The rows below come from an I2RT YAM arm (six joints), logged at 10 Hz.
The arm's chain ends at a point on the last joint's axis. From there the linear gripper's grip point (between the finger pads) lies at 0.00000 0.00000 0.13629 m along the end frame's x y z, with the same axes.
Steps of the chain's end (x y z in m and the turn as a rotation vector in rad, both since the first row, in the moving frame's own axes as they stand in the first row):
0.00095, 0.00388, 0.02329, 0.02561, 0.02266, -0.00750
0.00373, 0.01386, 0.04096, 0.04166, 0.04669, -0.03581
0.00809, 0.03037, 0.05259, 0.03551, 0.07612, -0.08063
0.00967, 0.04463, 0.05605, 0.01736, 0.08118, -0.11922
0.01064, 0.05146, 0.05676, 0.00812, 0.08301, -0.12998
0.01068, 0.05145, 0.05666, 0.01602, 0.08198, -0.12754
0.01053, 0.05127, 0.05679, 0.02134, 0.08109, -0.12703
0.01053, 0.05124, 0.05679, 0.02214, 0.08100, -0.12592
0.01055, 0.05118, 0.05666, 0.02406, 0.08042, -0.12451
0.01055, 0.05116, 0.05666, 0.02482, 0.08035, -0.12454
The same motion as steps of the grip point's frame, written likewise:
0.00402, 0.00038, 0.02321, 0.02561, 0.02266, -0.00750
0.00999, 0.00807, 0.04069, 0.04166, 0.04669, -0.03581
0.01825, 0.02512, 0.05211, 0.03551, 0.07612, -0.08063
0.02055, 0.04161, 0.05558, 0.01736, 0.08118, -0.11922
0.02184, 0.04962, 0.05629, 0.00812, 0.08301, -0.12998
0.02167, 0.04856, 0.05619, 0.01602, 0.08198, -0.12754
0.02135, 0.04767, 0.05631, 0.02134, 0.08109, -0.12703
0.02134, 0.04754, 0.05631, 0.02214, 0.08100, -0.12592
0.02127, 0.04723, 0.05618, 0.02406, 0.08042, -0.12451
0.02125, 0.04711, 0.05618, 0.02482, 0.08035, -0.12454

